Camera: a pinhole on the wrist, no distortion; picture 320 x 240 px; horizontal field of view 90.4 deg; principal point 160.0 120.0 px. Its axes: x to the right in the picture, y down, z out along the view. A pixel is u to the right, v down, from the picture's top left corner.
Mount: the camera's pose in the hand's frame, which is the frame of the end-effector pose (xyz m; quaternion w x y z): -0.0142 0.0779 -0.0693 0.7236 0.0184 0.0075 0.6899
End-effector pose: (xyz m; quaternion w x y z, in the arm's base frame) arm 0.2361 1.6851 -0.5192 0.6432 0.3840 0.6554 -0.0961
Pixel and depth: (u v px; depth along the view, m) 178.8 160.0 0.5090
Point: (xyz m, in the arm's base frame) 0.6488 1.4567 -0.4270
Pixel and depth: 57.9 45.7 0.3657
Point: 0.3687 1.4504 -0.7715
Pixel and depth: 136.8 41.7 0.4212
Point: 0.5250 1.5503 -0.7604
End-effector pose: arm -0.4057 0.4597 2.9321 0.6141 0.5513 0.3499 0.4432
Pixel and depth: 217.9 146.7 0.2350
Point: -0.2916 0.3597 3.1139
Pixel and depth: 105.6 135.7 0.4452
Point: -0.0665 0.2763 2.9059
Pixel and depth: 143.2 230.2 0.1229
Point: -0.3990 0.3501 3.0009
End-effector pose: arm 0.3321 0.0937 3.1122 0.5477 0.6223 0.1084 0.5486
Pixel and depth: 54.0 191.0 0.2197
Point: 0.4435 -0.0482 3.0261
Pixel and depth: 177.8 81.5 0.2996
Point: 0.4932 -0.0213 3.2807
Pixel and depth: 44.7 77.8 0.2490
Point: 0.5426 0.0753 3.0890
